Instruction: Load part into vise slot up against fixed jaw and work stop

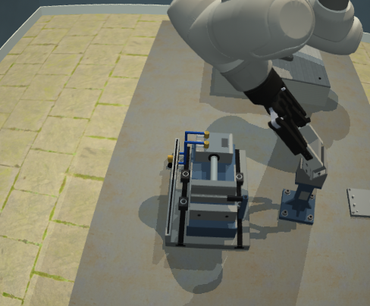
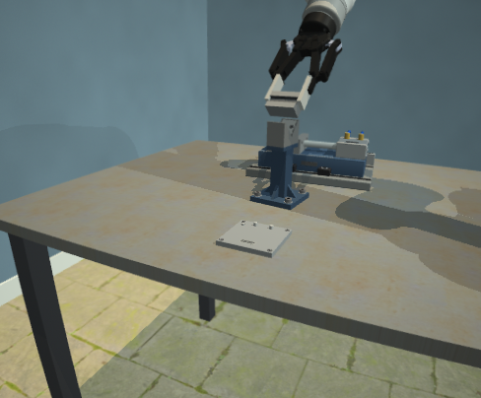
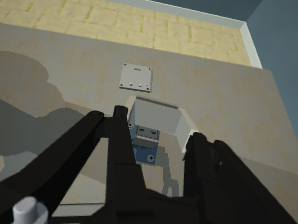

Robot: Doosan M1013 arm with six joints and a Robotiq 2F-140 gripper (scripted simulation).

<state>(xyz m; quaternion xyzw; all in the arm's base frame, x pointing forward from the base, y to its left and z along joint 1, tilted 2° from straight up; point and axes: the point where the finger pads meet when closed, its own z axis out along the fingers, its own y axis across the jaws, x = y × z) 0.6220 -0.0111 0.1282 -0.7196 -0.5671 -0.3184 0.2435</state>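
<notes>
The blue pedestal lies 20 mm to the left of my hand and 150 mm below it. Round my hand: part 10 mm ahead, 20 mm to the left, 20 mm below; then work stop 40 mm ahead, 160 mm to the right, 120 mm below; then moving jaw 10 mm ahead, 200 mm to the right, 140 mm below.
</notes>
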